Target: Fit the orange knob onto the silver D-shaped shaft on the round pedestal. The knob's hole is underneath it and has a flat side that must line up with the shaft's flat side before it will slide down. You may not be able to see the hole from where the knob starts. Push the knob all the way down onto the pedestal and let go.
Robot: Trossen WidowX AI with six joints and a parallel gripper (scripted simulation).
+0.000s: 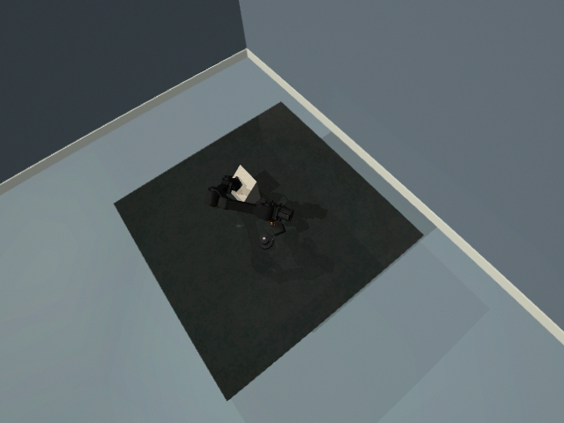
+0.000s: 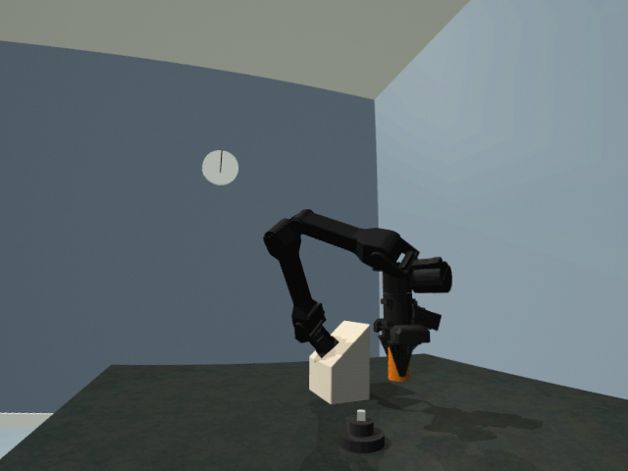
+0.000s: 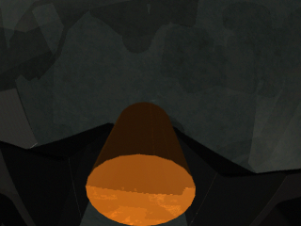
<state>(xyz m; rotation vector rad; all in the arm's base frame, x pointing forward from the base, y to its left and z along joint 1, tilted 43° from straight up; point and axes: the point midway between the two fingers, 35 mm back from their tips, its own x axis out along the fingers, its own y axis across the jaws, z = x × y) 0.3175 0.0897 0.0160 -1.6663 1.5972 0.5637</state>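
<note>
My gripper tip is 20 mm short of the round black pedestal, 80 mm to the left of it and 90 mm above it. From my gripper tip the other things lie so: orange knob: 30 mm above.
</note>
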